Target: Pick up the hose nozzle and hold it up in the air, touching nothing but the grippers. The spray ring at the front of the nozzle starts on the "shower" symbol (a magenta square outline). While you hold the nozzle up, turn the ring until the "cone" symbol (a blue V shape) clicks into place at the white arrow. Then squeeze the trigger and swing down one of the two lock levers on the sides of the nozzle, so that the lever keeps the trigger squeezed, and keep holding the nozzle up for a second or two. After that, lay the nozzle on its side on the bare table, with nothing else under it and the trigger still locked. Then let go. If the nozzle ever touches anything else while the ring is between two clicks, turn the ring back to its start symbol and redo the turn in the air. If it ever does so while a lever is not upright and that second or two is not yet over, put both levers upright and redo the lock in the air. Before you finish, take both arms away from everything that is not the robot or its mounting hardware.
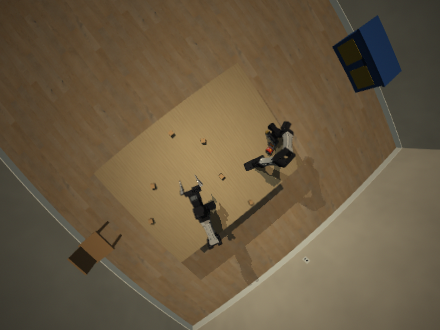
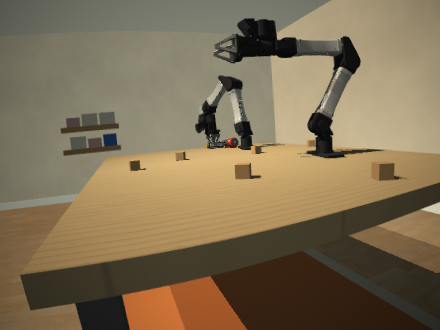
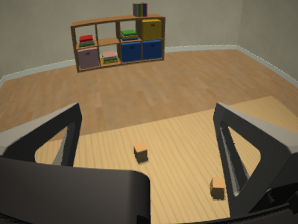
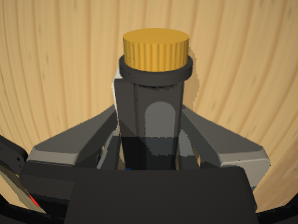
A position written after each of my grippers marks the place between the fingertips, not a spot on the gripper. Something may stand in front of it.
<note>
In view: my left gripper [image 3: 147,110], my right gripper [image 4: 148,110] and a hose nozzle [image 4: 154,67].
Image 3 misses the hose nozzle: it is out of frame.
</note>
